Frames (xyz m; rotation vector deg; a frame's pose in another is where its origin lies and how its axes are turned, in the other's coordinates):
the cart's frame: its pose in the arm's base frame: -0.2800 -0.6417 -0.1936 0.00 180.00 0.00
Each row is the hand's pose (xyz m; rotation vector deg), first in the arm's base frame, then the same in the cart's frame.
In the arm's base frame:
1: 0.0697 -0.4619 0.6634 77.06 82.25 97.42
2: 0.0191 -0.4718 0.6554 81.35 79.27 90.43
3: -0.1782 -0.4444 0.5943 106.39 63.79 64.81
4: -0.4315 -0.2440 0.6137 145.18 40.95 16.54
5: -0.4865 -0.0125 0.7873 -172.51 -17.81 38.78
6: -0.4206 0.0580 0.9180 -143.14 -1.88 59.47
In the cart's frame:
1: -0.3497 0.1798 -0.8570 -86.11 -36.55 68.12
2: -0.2991 0.1699 -0.8490 -81.61 -41.08 73.41
3: -0.1018 0.1973 -0.7879 -62.25 -48.98 102.18
4: 0.1515 0.3977 -0.8073 -16.39 -37.84 143.86
5: 0.2065 0.6292 -0.9809 36.95 3.38 164.36
6: 0.1406 0.6997 -1.1116 66.92 38.65 161.06

